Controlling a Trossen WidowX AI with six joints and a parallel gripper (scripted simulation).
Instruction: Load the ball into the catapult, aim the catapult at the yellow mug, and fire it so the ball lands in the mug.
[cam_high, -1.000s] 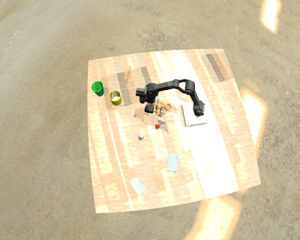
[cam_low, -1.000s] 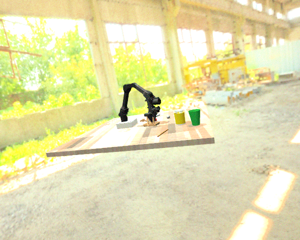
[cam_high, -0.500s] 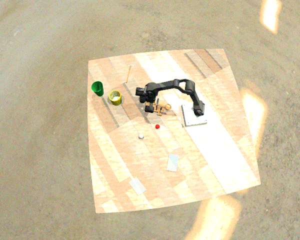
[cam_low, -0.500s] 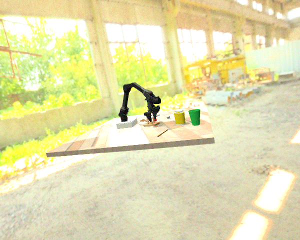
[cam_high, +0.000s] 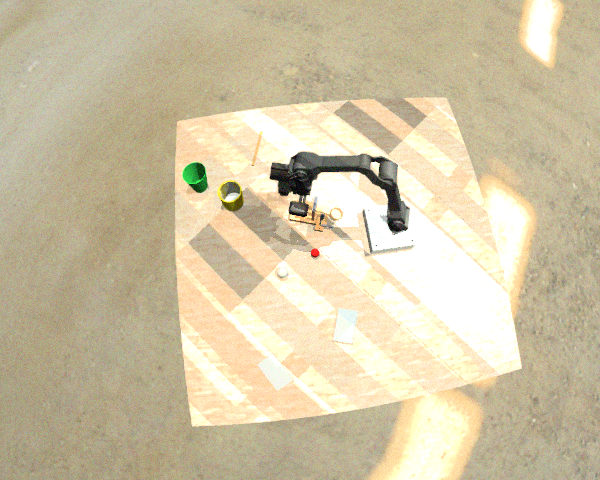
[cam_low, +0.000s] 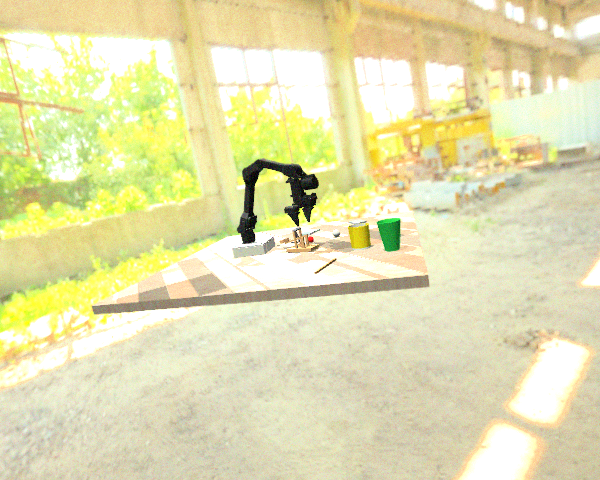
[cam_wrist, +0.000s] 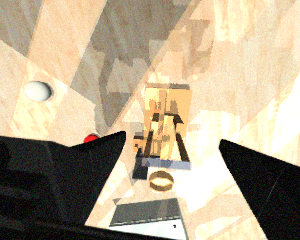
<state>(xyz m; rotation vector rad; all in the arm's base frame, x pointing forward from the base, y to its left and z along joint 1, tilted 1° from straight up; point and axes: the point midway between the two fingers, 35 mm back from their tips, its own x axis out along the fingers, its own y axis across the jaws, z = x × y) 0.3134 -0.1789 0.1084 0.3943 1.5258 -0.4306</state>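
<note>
Now: gripper tip 170 mm to the right of the red ball, 110 mm above it and 10 mm short of it. The rest, counted from my gripper tip: small grey ball 200 mm to the left, 150 mm ahead, 100 mm below; then yellow mug 240 mm ahead, 130 mm to the right, 100 mm below; then catapult 70 mm below, 50 mm to the left, 50 mm behind.
</note>
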